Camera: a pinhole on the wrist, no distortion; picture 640 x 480 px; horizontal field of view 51.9 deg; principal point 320.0 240.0 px. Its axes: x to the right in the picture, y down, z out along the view. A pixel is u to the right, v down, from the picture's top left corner.
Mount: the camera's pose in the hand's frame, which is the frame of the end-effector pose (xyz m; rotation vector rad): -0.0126 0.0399 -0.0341 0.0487 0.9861 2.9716
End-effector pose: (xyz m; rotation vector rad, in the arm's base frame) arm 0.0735 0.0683 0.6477 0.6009 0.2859 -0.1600
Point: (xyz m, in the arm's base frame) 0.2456 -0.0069 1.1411
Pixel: 307 415
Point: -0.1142 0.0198 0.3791
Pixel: behind the camera
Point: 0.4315 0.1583 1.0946
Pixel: 93 195
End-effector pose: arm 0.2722 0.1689 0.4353 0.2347 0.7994 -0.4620
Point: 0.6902 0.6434 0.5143
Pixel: outside the picture
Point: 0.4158 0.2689 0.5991
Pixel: 489 301
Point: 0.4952 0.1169 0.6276
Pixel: outside the picture
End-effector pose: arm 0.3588 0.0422 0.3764 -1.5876 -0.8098 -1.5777
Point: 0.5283 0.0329 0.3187
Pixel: 496 146
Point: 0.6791 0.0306 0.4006
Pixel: 228 78
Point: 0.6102 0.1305 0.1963
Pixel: outside the picture
